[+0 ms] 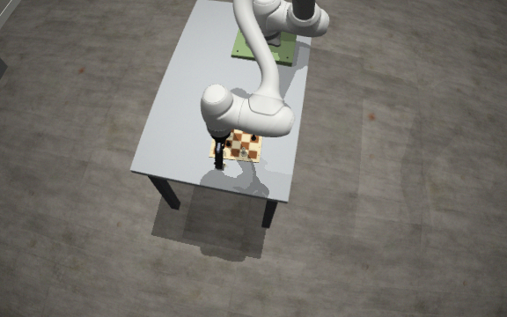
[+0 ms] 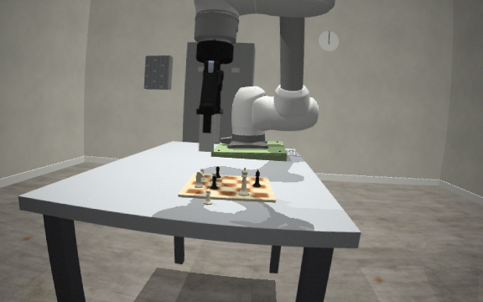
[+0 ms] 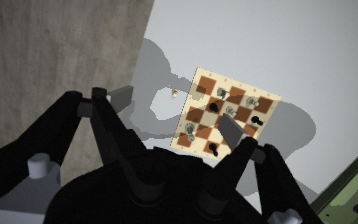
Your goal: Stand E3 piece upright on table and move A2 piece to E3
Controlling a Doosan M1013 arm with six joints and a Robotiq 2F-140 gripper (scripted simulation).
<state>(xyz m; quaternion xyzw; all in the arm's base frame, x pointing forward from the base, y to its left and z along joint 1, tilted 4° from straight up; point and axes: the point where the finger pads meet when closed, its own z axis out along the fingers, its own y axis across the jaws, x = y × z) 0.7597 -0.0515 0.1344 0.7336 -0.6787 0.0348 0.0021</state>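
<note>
My hand is 13 cm past the chessboard, 13 cm above it and 3 cm to the right of it.
</note>
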